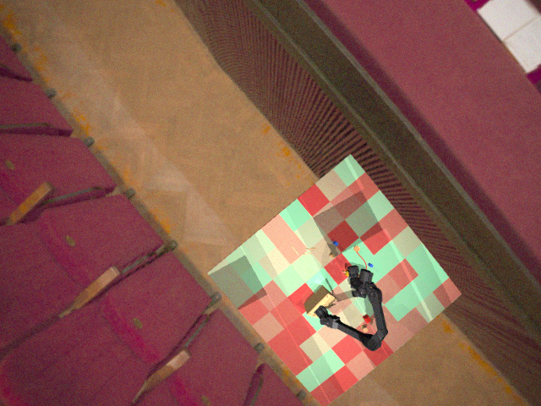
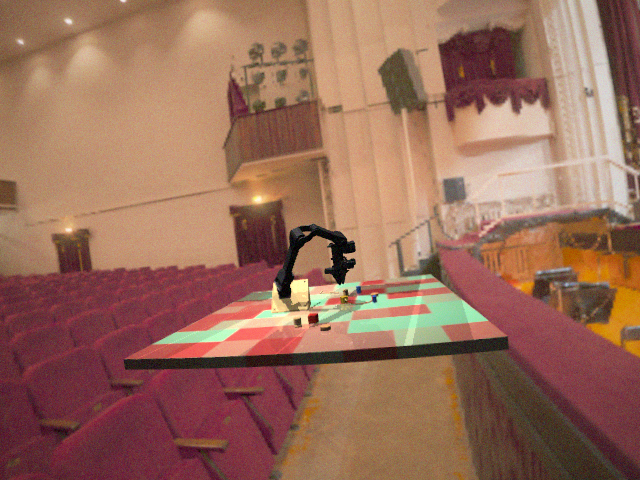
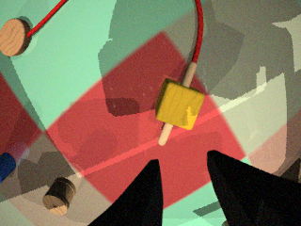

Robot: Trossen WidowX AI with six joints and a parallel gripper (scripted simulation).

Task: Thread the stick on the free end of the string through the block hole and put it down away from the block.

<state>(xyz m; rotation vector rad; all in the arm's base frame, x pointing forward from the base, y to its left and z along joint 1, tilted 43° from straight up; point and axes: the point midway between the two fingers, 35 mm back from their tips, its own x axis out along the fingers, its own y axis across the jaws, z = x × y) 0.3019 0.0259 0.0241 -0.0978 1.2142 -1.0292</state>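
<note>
Right now the yellow cube is 1 cm to the right of my gripper tip and 8 cm below it. From my gripper tip the other things lie so: round wooden button: 17 cm ahead, 5 cm to the left, 8 cm below; wooden cylinder: 2 cm ahead, 15 cm to the left, 7 cm below; thin wooden stick: 1 cm ahead, 3 cm to the right, 8 cm below.
</note>
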